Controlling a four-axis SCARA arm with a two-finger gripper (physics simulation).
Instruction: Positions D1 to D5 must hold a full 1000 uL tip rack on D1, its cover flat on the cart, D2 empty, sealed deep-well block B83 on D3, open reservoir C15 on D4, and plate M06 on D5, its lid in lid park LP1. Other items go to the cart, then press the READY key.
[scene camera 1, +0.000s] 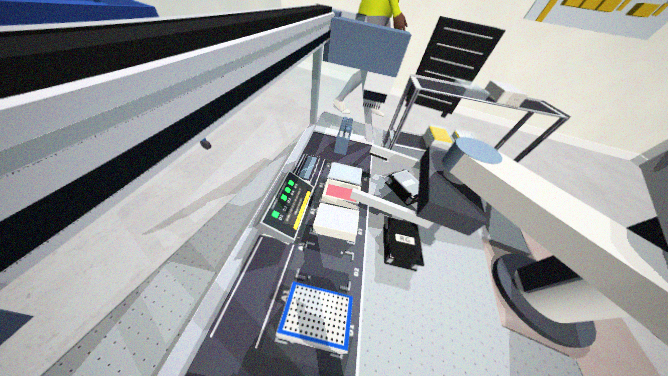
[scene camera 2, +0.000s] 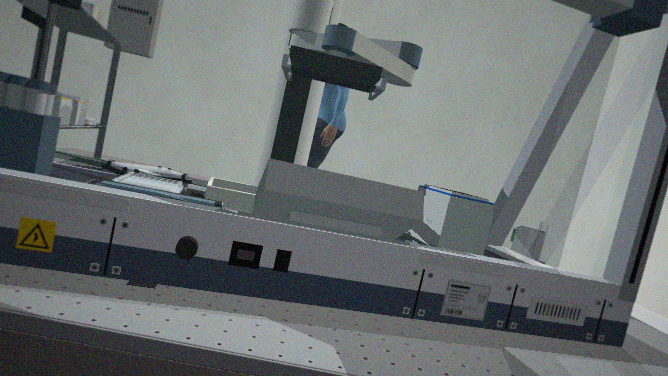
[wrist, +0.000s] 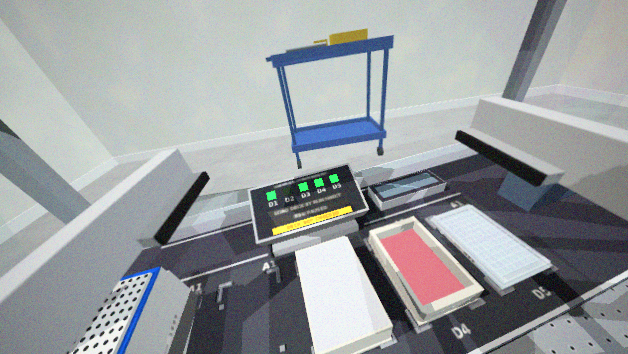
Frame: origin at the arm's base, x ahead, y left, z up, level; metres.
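Where they show: gripper, fingertip midpoint: (scene camera 1: 362, 167) (scene camera 2: 334, 72) (wrist: 329, 140); arm's base, origin of the base link: (scene camera 1: 535, 294).
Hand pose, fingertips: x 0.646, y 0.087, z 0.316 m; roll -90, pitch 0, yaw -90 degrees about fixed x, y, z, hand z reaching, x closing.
Observation:
Things, the pixels of their top centre, and the offset from my fingertips. "pt": a spot on its surface instead.
- blue-rimmed tip rack, middle of its top: (wrist: 90, 332) (scene camera 2: 455, 191) (scene camera 1: 318, 312) dx -0.022, dy +0.253, dz -0.148 m
- white-topped block, middle of its top: (wrist: 334, 281) (scene camera 1: 337, 217) dx +0.021, dy +0.009, dz -0.199 m
- open reservoir with red content, middle of its top: (scene camera 2: 236, 186) (wrist: 418, 255) (scene camera 1: 342, 190) dx +0.046, dy -0.113, dz -0.215 m
- pale plate, middle of its top: (wrist: 484, 235) (scene camera 1: 346, 171) dx +0.068, dy -0.235, dz -0.232 m
- low tray with a blue-grey pane, surface spot: (wrist: 407, 189) (scene camera 1: 311, 168) pt dx +0.192, dy -0.170, dz -0.223 m
- console, surface spot: (wrist: 309, 202) (scene camera 1: 293, 202) pt dx +0.154, dy +0.031, dz -0.182 m
The blue-rimmed tip rack (scene camera 1: 318, 316) (scene camera 2: 465, 225) (wrist: 111, 315) stands on D1; whether it is full is unclear. D2 (scene camera 1: 327, 261) shows bare corner brackets. A white-topped block (scene camera 1: 336, 220) (wrist: 340, 295) sits on D3, an open reservoir with red content (scene camera 1: 340, 193) (wrist: 425, 270) on D4, and a pale plate (scene camera 1: 345, 172) (wrist: 492, 245) on D5. A low tray with a blue-grey pane (scene camera 1: 309, 168) (wrist: 407, 189) lies behind D4 and D5. My gripper (scene camera 1: 362, 171) (scene camera 2: 331, 81) (wrist: 329, 140) is open and empty, raised above the deck's D3 to D5 side. READY key and cover cannot be identified.
The console (scene camera 1: 287, 205) (wrist: 309, 202) shows D1, D3, D4, D5 green, D2 dark, and a yellow bar. Two black holders (scene camera 1: 402, 245) (scene camera 1: 404, 186) stand beside the deck. A metal-framed cart (scene camera 1: 549, 106) and a blue cart (wrist: 340, 135) stand beyond. A person (scene camera 1: 377, 9) (scene camera 2: 334, 107) is in the background.

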